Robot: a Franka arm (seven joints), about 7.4 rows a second.
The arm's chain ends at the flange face. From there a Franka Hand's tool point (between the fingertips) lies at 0.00 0.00 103.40 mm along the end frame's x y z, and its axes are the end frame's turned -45 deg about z.
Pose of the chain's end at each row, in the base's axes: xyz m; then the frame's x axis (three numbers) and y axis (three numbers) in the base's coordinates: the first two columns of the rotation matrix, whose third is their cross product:
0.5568 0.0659 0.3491 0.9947 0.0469 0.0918 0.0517 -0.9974 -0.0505
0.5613 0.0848 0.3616 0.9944 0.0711 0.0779 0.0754 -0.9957 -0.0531
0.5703 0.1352 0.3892 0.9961 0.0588 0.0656 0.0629 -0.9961 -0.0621
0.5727 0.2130 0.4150 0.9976 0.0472 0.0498 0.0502 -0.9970 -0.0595
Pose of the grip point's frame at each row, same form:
0.5660 0.0716 0.2463 0.6668 0.7384 0.1006 0.7399 -0.6721 0.0292
0.5689 0.0909 0.2587 0.6498 0.7543 0.0926 0.7565 -0.6538 0.0175
0.5767 0.1420 0.2862 0.6599 0.7459 0.0903 0.7488 -0.6628 0.0025
0.5775 0.2194 0.3119 0.6699 0.7384 0.0773 0.7409 -0.6716 -0.0069

